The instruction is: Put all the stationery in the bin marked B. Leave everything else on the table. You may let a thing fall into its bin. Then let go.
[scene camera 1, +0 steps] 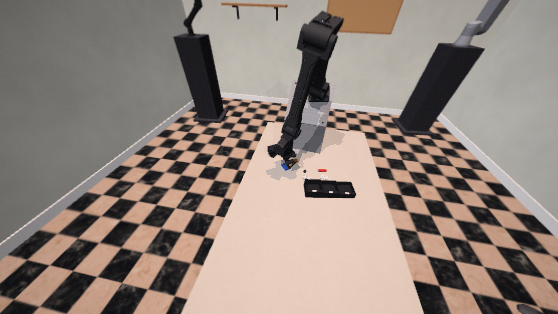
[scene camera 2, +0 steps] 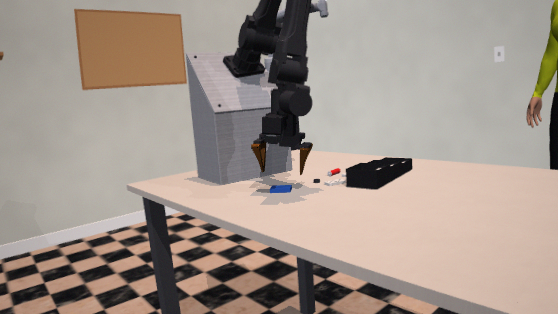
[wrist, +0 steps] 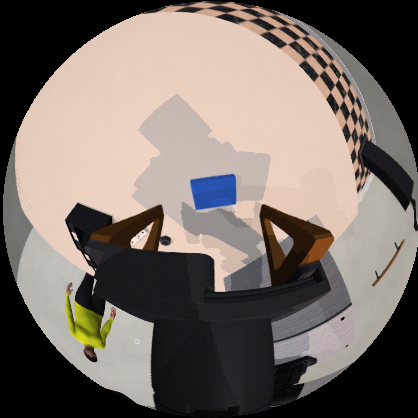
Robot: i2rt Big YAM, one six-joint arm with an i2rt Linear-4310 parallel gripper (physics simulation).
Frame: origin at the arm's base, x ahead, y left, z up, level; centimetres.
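Seen in the pictures: gripper, fingertip midpoint: (scene camera 1: 285, 162) (scene camera 2: 282, 173) (wrist: 211, 209); arm's base at its link origin: (scene camera 1: 318, 94) (scene camera 2: 243, 66) (wrist: 292, 364).
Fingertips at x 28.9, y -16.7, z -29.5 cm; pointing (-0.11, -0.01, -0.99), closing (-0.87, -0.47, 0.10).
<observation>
Pixels of each thing's middle, then the offset from my fingertips to it. Level surfaces: height alone.
- blue block at the middle of its body: (wrist: 213, 191) (scene camera 2: 281, 188) (scene camera 1: 286, 166) dz -4.2, dx -0.9, dy +0.2 cm
- black tray at the middle of its body: (wrist: 99, 257) (scene camera 2: 381, 169) (scene camera 1: 329, 188) dz -2.4, dx +15.1, dy +23.4 cm
- red cylinder at the middle of its body: (scene camera 2: 333, 172) (scene camera 1: 321, 170) dz -4.0, dx +0.5, dy +21.5 cm
- small dark piece at the middle of its body: (wrist: 164, 240) (scene camera 2: 316, 180) (scene camera 1: 304, 171) dz -4.3, dx +1.9, dy +11.4 cm
- table at its surface level: dz -4.7 cm
A blue block (scene camera 1: 285, 167) (scene camera 2: 281, 189) (wrist: 214, 192) lies flat on the table. My gripper (scene camera 2: 281, 173) (wrist: 211, 209) is open and empty, with its orange-brown fingers wide apart, a little above the table and near the block. In the wrist view the block shows just beyond and between the fingertips. A black tray (scene camera 1: 330, 189) (scene camera 2: 363, 178) with three compartments stands to the right; its labels are too small to read. A red cylinder (scene camera 1: 322, 170) (scene camera 2: 334, 171) lies behind the tray. A small dark piece (scene camera 1: 305, 171) (scene camera 2: 316, 180) (wrist: 165, 240) lies between the block and the tray.
Small white pieces (scene camera 2: 335, 182) (wrist: 139, 236) lie close beside the tray. The grey slanted pedestal (scene camera 2: 204, 135) of the arm stands at the back of the table (scene camera 1: 300, 250) (scene camera 2: 425, 225). A person (wrist: 88, 320) stands beyond the table.
</observation>
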